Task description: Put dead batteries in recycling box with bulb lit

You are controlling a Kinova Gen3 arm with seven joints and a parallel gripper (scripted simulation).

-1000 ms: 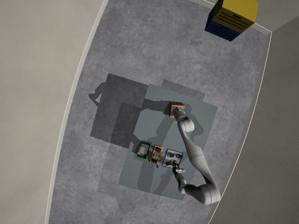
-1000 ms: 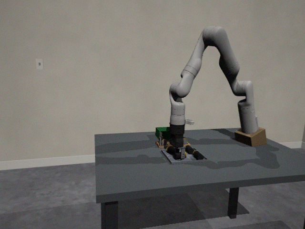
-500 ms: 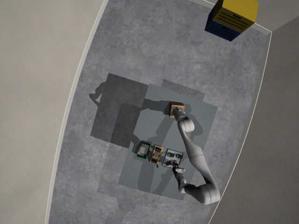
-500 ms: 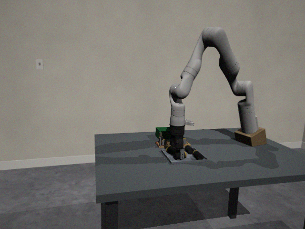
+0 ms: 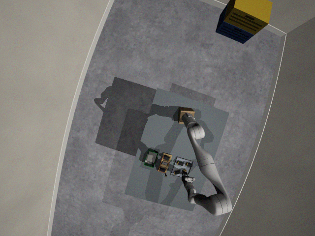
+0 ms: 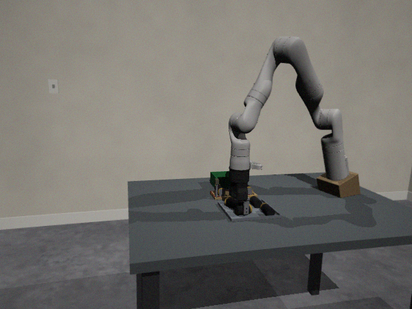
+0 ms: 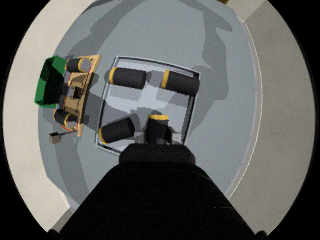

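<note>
Now: hand 4 cm to the left of the grey tray, 3 cm past it and 2 cm above it. From my hand the other things lie so: green recycling box (37 cm to the right, 3 cm behind, 1 cm below).
</note>
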